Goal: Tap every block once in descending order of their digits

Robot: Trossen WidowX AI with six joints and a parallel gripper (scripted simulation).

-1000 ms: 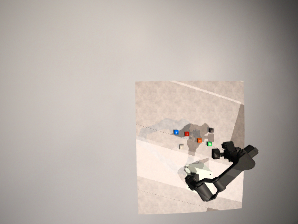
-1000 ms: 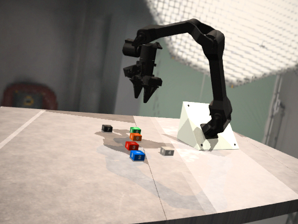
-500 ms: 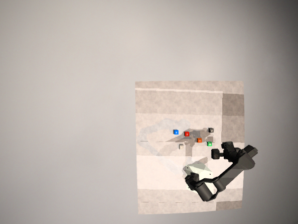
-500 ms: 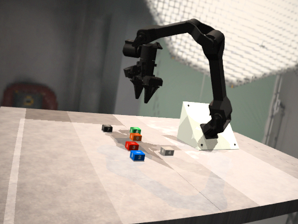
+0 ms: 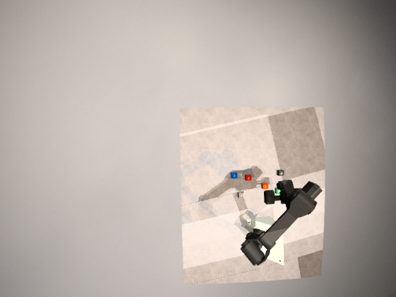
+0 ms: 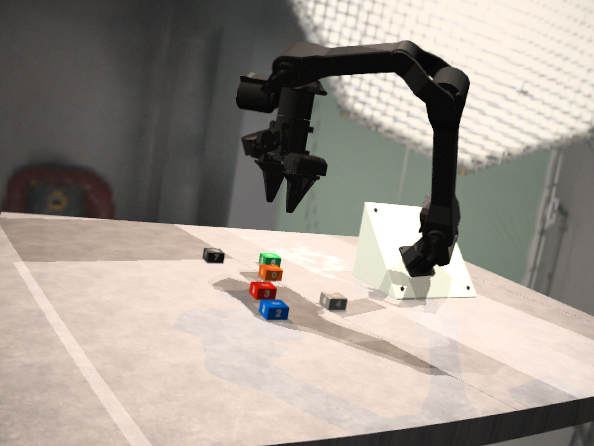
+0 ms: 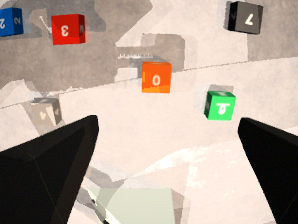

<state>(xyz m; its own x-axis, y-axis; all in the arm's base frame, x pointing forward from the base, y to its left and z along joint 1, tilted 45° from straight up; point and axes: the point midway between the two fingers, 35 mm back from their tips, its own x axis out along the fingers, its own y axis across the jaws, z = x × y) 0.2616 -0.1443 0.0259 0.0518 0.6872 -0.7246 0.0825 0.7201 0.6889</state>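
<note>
Right now my gripper tip is 12 cm above the black block, 10 cm to the left of it and 6 cm short of it. Also, from my gripper tip: green block: 12 cm below, 8 cm to the right, 4 cm behind; orange block: 12 cm below; red block 3: 12 cm below, 10 cm to the left, 6 cm ahead.
</note>
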